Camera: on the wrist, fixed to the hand. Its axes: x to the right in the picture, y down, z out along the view.
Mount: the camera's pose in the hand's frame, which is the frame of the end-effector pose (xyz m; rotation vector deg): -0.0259 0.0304 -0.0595 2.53 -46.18 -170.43
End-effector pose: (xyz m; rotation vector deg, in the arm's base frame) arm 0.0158 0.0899 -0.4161 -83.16 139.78 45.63
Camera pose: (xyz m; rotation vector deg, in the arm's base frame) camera 0.0089 0.0889 -0.3448 -102.87 -65.51 4.35
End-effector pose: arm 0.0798 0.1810 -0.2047 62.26 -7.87 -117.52
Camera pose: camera 0.1500 0.1932 -0.2121 17.38 -36.62 63.95
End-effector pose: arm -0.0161 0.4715 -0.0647 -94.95 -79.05 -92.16
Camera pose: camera -0.0136 0.3999 -0.0659 -40.59 85.09 8.90
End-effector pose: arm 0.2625 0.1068 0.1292 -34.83 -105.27 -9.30
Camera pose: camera 0.3334 0.1006 0.1209 -114.76 65.67 72.97
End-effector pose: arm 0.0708 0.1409 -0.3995 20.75 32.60 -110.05
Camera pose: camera 0.1087 0.1829 -0.4436 54.56 -0.55 73.22
